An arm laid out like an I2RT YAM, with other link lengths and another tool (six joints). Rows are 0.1 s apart.
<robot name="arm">
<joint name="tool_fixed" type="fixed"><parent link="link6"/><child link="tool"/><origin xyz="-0.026 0.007 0.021" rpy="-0.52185 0 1.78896"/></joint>
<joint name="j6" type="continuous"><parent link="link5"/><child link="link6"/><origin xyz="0.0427 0 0.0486" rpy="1.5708 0 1.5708"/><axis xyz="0 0 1"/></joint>
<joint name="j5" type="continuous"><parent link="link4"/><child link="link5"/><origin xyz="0.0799 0.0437 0.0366" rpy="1.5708 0 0"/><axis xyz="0 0 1"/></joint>
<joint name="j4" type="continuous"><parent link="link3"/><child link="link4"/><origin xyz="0.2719 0.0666 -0.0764"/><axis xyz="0 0 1"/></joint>
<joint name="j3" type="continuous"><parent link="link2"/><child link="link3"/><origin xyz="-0.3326 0 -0.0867" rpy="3.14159 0 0"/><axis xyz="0 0 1"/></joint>
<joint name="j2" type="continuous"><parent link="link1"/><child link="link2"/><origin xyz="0.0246 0.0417 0.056" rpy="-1.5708 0 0"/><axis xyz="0 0 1"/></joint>
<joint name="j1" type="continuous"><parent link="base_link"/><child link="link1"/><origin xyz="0 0 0.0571"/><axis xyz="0 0 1"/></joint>
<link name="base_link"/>
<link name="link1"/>
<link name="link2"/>
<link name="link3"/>
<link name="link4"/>
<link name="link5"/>
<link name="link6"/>
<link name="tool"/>
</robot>
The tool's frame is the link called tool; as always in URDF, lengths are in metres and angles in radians. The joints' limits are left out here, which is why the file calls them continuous.
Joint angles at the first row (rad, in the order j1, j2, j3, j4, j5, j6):
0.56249, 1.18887, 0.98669, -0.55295, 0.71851, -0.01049
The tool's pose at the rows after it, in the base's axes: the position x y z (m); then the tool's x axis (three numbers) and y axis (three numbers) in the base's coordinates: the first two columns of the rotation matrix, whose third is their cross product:
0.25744 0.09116 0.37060 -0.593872 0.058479 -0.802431 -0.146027 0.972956 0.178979
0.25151 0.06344 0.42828 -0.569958 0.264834 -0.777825 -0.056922 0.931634 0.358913
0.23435 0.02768 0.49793 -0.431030 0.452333 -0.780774 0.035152 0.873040 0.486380
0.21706 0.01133 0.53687 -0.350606 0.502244 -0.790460 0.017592 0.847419 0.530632
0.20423 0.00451 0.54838 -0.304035 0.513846 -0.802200 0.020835 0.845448 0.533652
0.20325 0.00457 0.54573 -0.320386 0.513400 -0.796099 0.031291 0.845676 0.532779
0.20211 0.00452 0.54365 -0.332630 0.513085 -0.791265 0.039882 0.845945 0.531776
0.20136 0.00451 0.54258 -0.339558 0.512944 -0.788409 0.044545 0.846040 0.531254
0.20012 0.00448 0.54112 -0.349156 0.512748 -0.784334 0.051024 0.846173 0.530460
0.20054 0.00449 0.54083 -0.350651 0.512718 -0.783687 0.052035 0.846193 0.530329
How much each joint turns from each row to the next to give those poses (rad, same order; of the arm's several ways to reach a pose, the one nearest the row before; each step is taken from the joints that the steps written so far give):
-0.15032, 0.00000, 0.17509, -0.20903, -0.11102, 0.15525
-0.12856, 0.00001, 0.20717, -0.19267, -0.14573, 0.11749
-0.14684, -0.00039, 0.23994, -0.14650, -0.07322, 0.09921
-0.08583, -0.00268, 0.13465, -0.04844, -0.06942, -0.00077
-0.03093, -0.02096, 0.02747, -0.00837, -0.00232, -0.00001
0.00040, 0.00114, -0.00036, -0.01872, 0.00002, 0.00001
0.00000, -0.00002, -0.00082, -0.01484, 0.00037, -0.00001
0.00003, -0.00001, 0.00001, -0.00880, 0.00004, 0.00003
-0.00003, -0.00036, 0.00000, -0.01256, -0.00003, -0.00002
0.00001, 0.00114, 0.00002, -0.00079, 0.00001, 0.00000

